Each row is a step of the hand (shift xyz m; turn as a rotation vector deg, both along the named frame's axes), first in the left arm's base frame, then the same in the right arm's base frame.
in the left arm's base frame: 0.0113 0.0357 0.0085 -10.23 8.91 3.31
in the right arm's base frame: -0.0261 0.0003 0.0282 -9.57 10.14 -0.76
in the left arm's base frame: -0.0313 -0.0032 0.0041 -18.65 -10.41 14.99
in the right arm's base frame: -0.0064 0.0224 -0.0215 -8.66 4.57 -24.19
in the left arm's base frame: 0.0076 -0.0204 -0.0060 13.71 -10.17 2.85
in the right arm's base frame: 0.0181 -0.0111 -0.0078 6.04 -16.20 -0.79
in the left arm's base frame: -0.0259 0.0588 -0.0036 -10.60 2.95 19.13
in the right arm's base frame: -0.0363 0.0445 0.0290 -18.55 1.13 -11.90
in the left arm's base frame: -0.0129 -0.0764 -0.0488 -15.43 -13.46 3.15
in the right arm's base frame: 0.0817 0.0040 -0.0411 3.00 6.13 -19.56
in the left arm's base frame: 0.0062 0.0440 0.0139 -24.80 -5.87 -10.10
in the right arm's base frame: -0.0361 0.0051 0.0290 7.39 22.51 -13.78
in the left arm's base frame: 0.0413 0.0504 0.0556 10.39 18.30 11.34
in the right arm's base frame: -0.0670 -0.0398 0.0356 -18.11 -6.74 14.07
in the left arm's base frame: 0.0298 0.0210 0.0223 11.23 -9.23 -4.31
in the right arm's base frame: -0.0252 -0.0264 0.0222 10.71 -10.62 1.51
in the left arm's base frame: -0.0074 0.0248 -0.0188 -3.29 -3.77 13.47
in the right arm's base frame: -0.0011 0.0237 0.0215 -8.90 -4.77 -10.22
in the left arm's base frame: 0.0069 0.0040 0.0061 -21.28 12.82 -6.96
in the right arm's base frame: -0.0061 -0.0069 0.0041 -5.61 25.18 0.19
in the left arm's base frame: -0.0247 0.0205 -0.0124 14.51 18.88 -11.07
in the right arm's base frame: -0.0065 0.0333 0.0061 -0.14 0.18 26.26
